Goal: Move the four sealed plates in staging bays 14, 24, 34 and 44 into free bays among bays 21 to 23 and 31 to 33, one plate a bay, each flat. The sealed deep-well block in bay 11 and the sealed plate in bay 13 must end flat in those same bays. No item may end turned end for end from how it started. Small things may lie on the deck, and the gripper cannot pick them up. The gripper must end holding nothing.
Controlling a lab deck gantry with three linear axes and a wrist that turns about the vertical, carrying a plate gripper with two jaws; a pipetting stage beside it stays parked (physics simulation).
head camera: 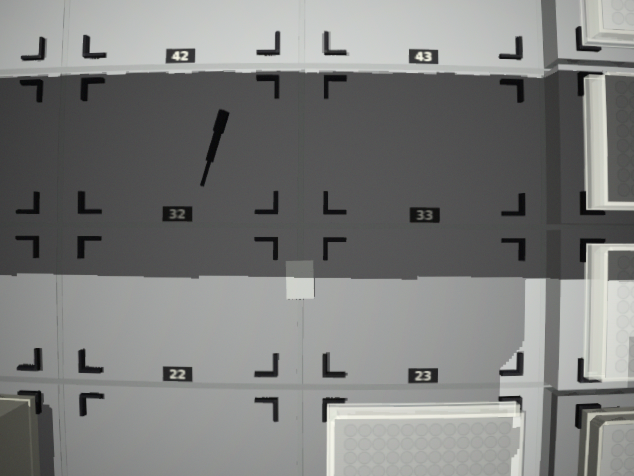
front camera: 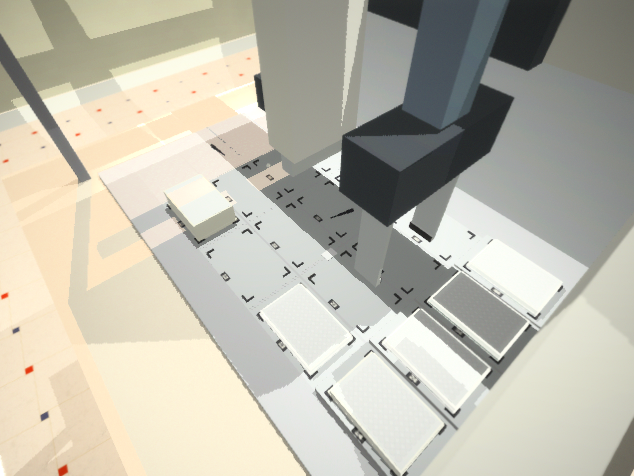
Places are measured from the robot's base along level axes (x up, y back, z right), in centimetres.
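Where they show: gripper, fingertip midpoint: (front camera: 395, 253); robot's base at its link origin: (front camera: 168, 205).
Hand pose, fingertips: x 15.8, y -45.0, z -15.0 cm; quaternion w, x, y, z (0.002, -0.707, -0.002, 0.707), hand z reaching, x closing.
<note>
Each offset is from my fingertips to the top centre of the thing. "pt": to the spot under its first point.
The gripper (front camera: 399, 256) is open and empty above the deck, its jaws around bay 33 in the front view. Sealed plates lie flat in bay 14 {pt dx -12.9, dy -11.2, dz +11.1 cm} (front camera: 386, 412) (head camera: 617, 448), bay 24 {pt dx -13.0, dy -10.9, dz +0.7 cm} (front camera: 435, 358) (head camera: 620, 312), bay 34 {pt dx -12.9, dy -10.9, dz -10.0 cm} (front camera: 478, 313) (head camera: 620, 143) and bay 44 {pt dx -13.0, dy -11.0, dz -20.5 cm} (front camera: 514, 276) (head camera: 617, 17). The sealed plate in bay 13 {pt dx -14.4, dy +5.2, dz +10.9 cm} (front camera: 306, 326) (head camera: 425, 445) lies flat. The pale deep-well block {dx -11.6, dy +38.6, dz +10.7 cm} (front camera: 200, 207) (head camera: 15, 440) sits in bay 11. No plate stands in bays 22, 23, 32 or 33. The jaws do not show in the head view.
A black screwdriver-like tool {dx -15.1, dy +19.8, dz -10.4 cm} (front camera: 342, 213) (head camera: 215, 146) lies inside bay 32. A small white square {pt dx -15.7, dy +14.2, dz -1.5 cm} (front camera: 327, 254) (head camera: 299, 286) lies in the gap between bays 22 and 23. Another dark tool {dx -15.1, dy +54.7, dz -2.4 cm} (front camera: 217, 149) lies beyond the bays. A large pale column (front camera: 307, 76) hangs behind the gripper.
</note>
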